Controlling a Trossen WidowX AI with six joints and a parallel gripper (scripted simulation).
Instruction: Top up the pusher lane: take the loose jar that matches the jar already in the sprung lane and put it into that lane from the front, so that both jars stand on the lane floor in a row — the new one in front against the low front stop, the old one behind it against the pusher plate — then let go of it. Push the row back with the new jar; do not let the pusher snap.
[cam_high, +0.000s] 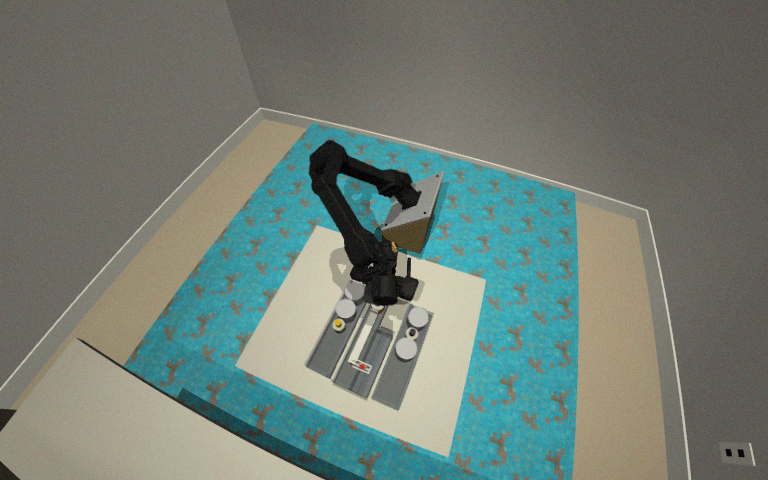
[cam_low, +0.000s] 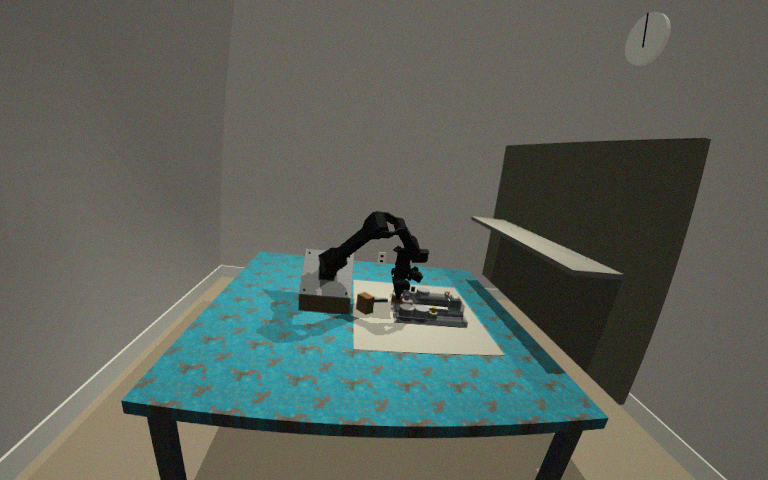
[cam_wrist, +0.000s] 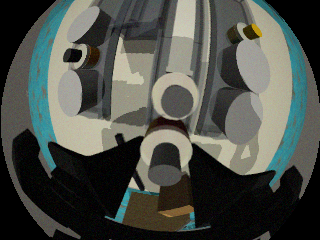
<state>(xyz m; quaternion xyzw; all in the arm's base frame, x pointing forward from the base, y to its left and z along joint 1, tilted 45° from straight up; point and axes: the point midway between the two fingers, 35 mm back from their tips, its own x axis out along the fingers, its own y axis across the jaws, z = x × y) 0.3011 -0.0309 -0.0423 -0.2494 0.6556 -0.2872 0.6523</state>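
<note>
My gripper tip is 100 mm past the black rod, 60 mm to the right of it and 50 mm above it. From my gripper tip the other things lie so: red dot 230 mm ahead, 20 mm to the left, 10 mm above; brown block 130 mm behind, 40 mm to the right, 20 mm below.
</note>
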